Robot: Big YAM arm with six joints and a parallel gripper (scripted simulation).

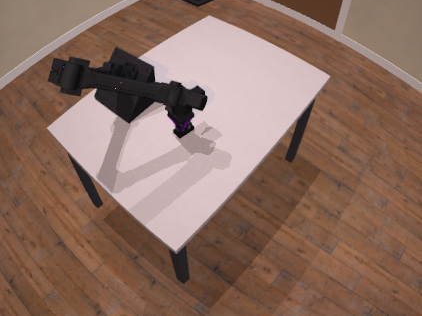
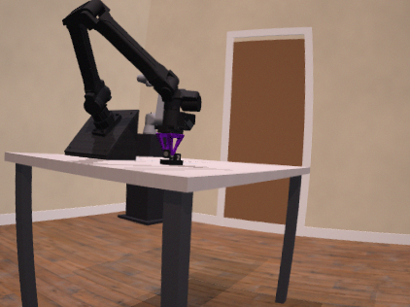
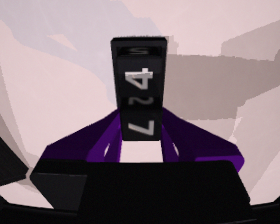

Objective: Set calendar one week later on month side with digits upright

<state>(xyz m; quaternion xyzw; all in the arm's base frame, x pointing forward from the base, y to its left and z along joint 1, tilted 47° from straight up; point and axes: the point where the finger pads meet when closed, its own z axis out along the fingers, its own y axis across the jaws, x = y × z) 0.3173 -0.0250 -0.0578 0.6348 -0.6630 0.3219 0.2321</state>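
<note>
My hand is right at the black date cube. The rest, counted from my hand: black tray: 20 mm to the left, 30 mm below.
</note>
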